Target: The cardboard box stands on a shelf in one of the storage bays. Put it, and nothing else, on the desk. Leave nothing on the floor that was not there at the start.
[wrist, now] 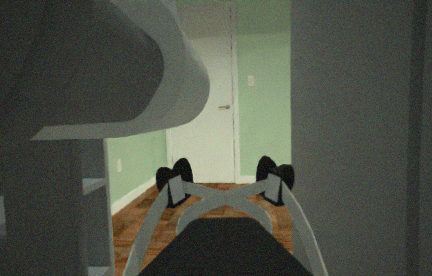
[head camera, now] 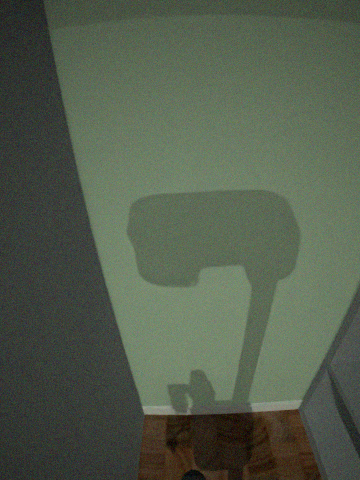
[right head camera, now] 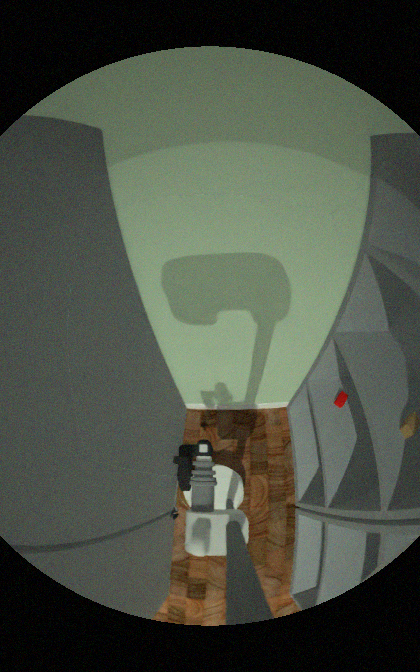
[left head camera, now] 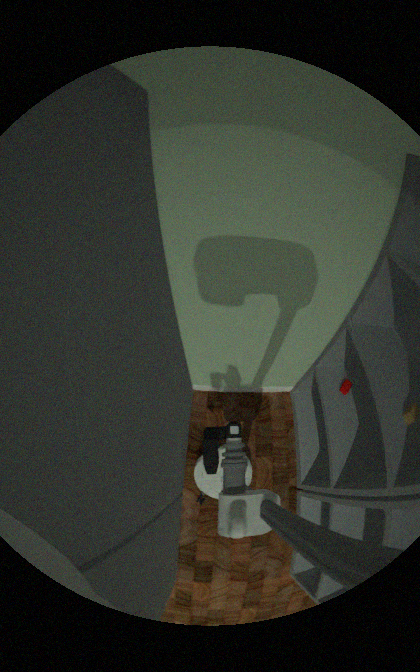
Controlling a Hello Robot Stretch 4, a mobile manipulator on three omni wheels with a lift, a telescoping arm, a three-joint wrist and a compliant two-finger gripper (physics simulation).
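Places are measured from the robot's base along level axes (x right, y ahead, z up), in centimetres.
Where they show: gripper, between the fingertips: (wrist: 224, 172).
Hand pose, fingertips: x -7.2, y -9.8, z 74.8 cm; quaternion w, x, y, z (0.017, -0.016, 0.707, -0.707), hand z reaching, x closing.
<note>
After its pixels a point has its place.
My gripper (wrist: 224, 172) @[x -7.2, y -9.8, z 74.8 cm] is open and empty, its two black fingertips wide apart in the wrist view. A small tan-brown object (left head camera: 411, 415) (right head camera: 410, 425) lies on a shelf at the right edge of both side head views, partly cut off or hidden. I cannot tell whether it is the cardboard box. It stands in the grey shelf unit (left head camera: 360, 494) (right head camera: 350, 513) to the right of my base, well away from the gripper. The desk does not show in these views.
A small red object (left head camera: 345, 386) (right head camera: 341, 399) lies on a shelf of the right unit. A tall grey panel (head camera: 50, 250) @[x -27.2, y 50.8, z 127.8 cm] (left head camera: 85, 300) (right head camera: 65, 325) stands close on the left. A green wall (head camera: 200, 150) @[x 6.4, y 72.9, z 142.1 cm] closes the aisle ahead. The wrist view shows a white door (wrist: 205, 150) @[x 30.8, y -303.3, z 38.2 cm] beyond a floor strip.
</note>
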